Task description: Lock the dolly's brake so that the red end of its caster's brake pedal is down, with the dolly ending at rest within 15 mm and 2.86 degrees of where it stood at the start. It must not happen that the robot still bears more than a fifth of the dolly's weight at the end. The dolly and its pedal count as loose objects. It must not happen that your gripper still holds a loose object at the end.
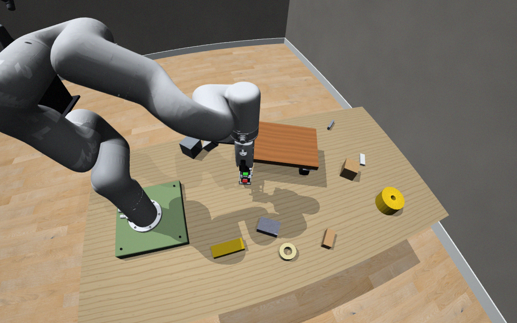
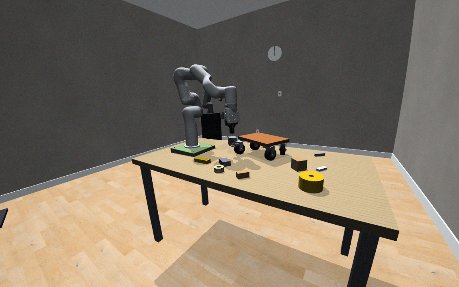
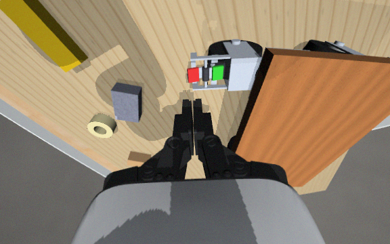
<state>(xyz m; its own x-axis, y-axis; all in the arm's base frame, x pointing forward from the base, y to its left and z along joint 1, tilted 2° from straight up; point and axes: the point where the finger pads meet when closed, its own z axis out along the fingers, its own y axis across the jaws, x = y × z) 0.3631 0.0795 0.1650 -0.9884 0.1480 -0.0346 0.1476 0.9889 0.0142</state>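
My gripper is now 2 cm to the right of the brake pedal and 10 cm above it. Also, from my hand: grey cube: 22 cm behind, 23 cm to the left, 15 cm below; then yellow bar: 8 cm behind, 21 cm to the right, 17 cm below; then grey block: 7 cm ahead, 15 cm to the right, 17 cm below.
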